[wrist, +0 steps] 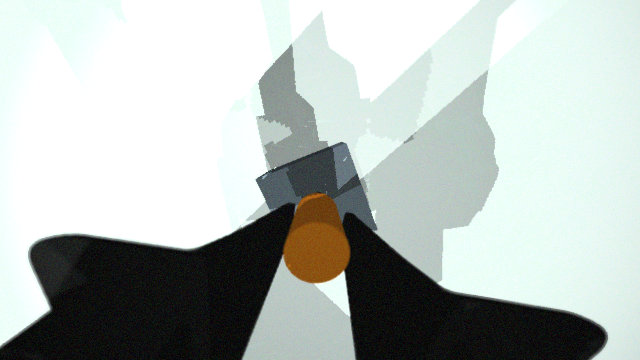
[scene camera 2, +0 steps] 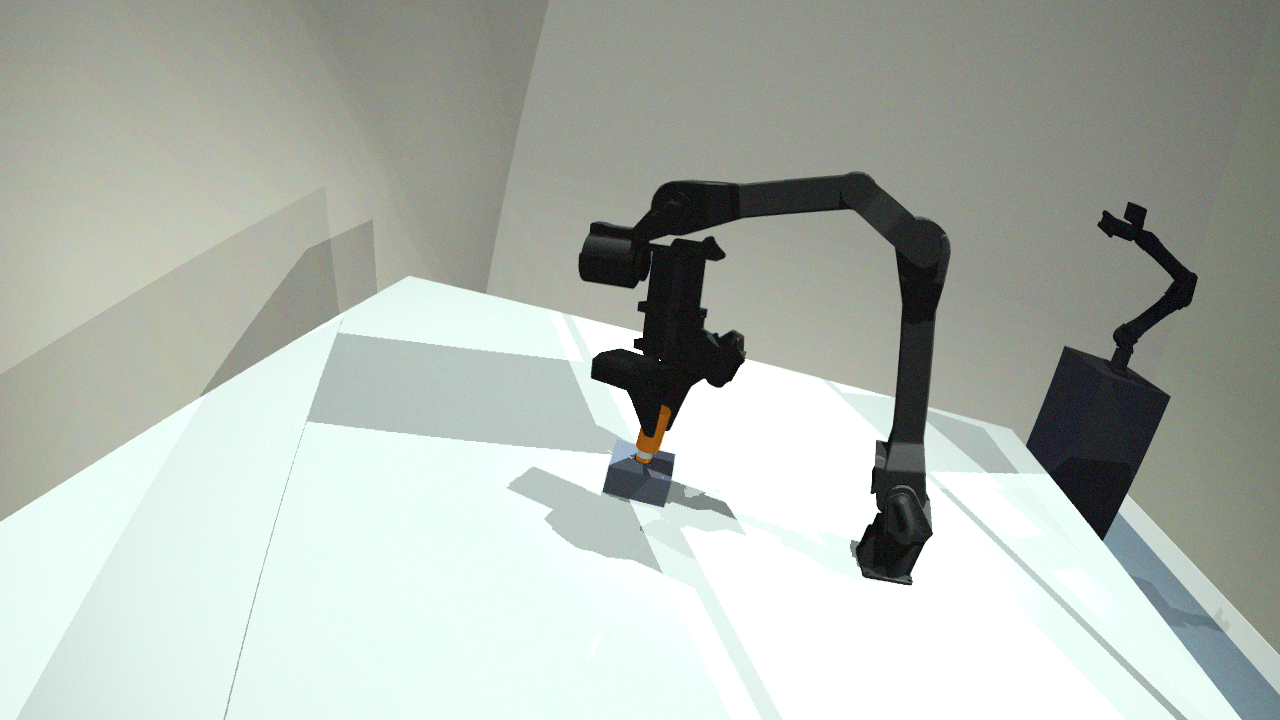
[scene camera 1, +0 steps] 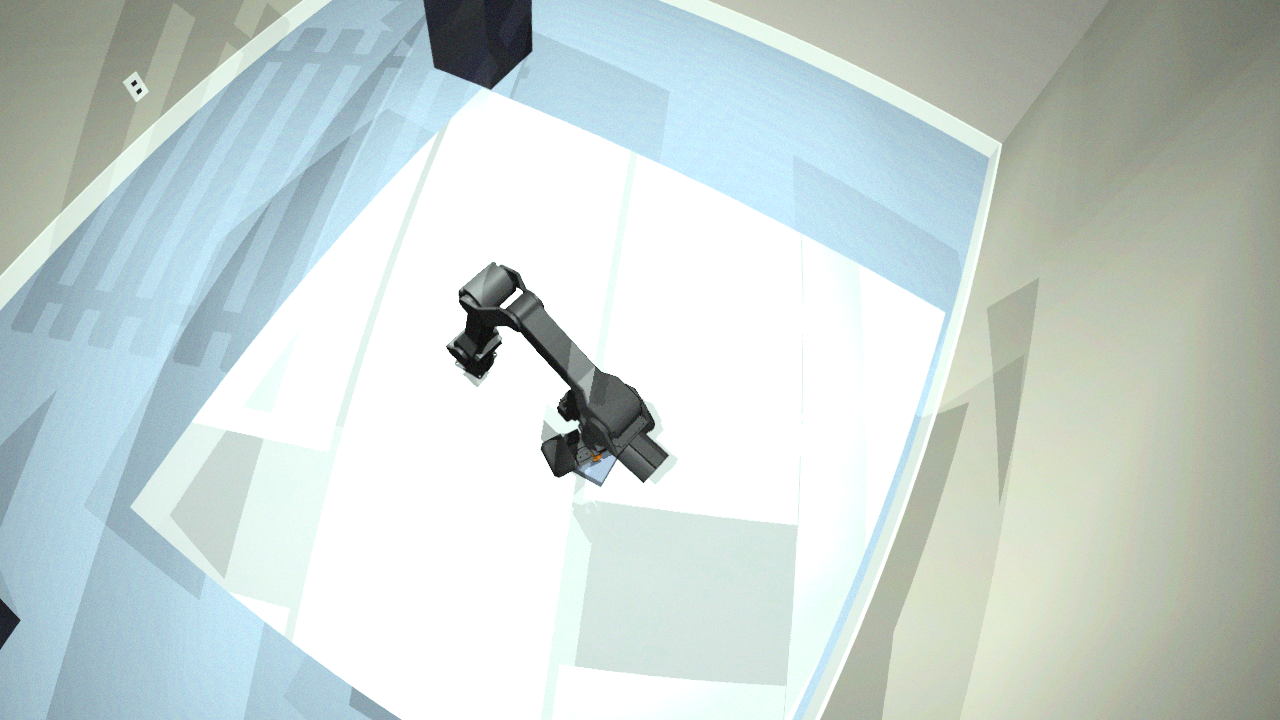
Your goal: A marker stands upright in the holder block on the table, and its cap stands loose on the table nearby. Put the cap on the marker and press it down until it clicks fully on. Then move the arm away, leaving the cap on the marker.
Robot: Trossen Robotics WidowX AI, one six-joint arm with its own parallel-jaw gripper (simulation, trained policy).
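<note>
My gripper visible, wrist view and scene camera 1 too. Orange cap visible.
</note>
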